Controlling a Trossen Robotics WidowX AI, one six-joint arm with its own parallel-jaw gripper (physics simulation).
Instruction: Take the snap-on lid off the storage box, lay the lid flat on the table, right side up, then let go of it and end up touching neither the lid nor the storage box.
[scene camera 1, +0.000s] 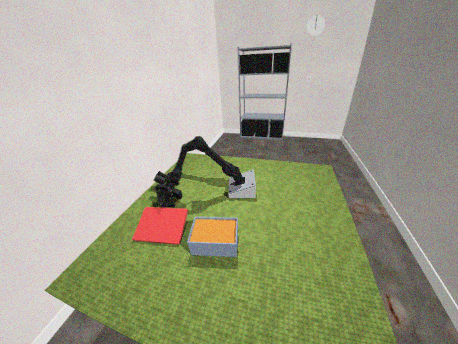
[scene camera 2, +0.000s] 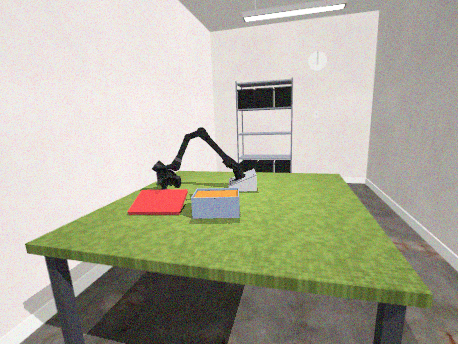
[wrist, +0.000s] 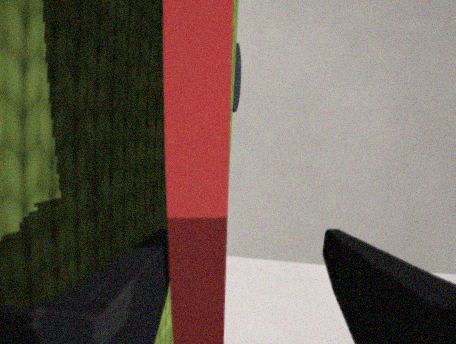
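The red lid (scene camera 1: 161, 225) (scene camera 2: 158, 202) (wrist: 199, 115) lies nearly flat, smooth face up, on the green table left of the box. In the wrist view a dark shadow lies below its far edge, which looks slightly raised. The storage box (scene camera 1: 213, 249) (scene camera 2: 215, 207) stands upright and uncovered, blue-grey with an orange inside, apart from the lid. My gripper (scene camera 1: 166, 204) (scene camera 2: 167, 187) (wrist: 249, 241) is open at the lid's far edge. That edge lies between the spread fingers, close against the lower finger, which seems to be under it; the exact contact is hidden.
The arm's grey base (scene camera 1: 243, 189) (scene camera 2: 244, 182) stands on the table (scene camera 1: 295, 270) (scene camera 2: 300, 240) behind the box. The arm arches left from it. A white wall rises on the left. A shelf unit (scene camera 1: 265, 96) (scene camera 2: 265, 133) stands at the back wall.
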